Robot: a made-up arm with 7 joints.
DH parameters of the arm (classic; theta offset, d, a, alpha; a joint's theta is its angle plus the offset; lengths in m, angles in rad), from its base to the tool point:
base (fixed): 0 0 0 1.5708
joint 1: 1.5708 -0.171 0 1.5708
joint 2: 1.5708 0 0 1.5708
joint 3: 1.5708 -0.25 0 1.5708
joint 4: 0 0 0 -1.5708
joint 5: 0 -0.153 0 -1.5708
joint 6: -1.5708 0 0 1.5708
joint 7: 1.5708 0 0 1.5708
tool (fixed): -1.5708 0 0 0
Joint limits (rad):
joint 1: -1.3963..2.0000
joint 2: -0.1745..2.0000
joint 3: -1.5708..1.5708
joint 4: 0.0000..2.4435
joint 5: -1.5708..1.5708
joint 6: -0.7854..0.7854
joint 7: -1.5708..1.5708
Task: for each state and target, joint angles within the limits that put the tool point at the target. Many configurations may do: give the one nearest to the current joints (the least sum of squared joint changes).
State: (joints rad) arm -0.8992 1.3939 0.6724 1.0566 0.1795 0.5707 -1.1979
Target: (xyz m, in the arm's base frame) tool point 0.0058 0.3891 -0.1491
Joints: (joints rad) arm -1.1021 1.0113 0.4352 1.7825 0.1795 0.5707 -1.1979
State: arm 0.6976 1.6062 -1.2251 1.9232 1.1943 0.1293 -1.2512
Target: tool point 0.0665 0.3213 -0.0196
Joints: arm 0.7346 1.7996 -1.1946 2.4416 1.1943 0.1293 -1.2512
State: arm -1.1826 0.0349 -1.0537 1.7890 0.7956 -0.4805 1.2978
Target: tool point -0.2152 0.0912 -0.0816
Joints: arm -1.3963 0.2683 -1.2664 1.9255 0.7956 -0.4805 1.2978
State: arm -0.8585 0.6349 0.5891 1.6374 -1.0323 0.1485 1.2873
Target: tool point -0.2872 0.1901 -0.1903
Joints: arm -1.3669 -0.0994 0.3768 1.1226 -1.0323 0.1485 1.2873
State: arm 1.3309 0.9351 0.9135 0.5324 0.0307 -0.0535 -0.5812
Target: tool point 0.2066 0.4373 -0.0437
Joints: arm 0.9916 0.5682 0.9976 1.1735 0.0307 -0.0535 -0.5812
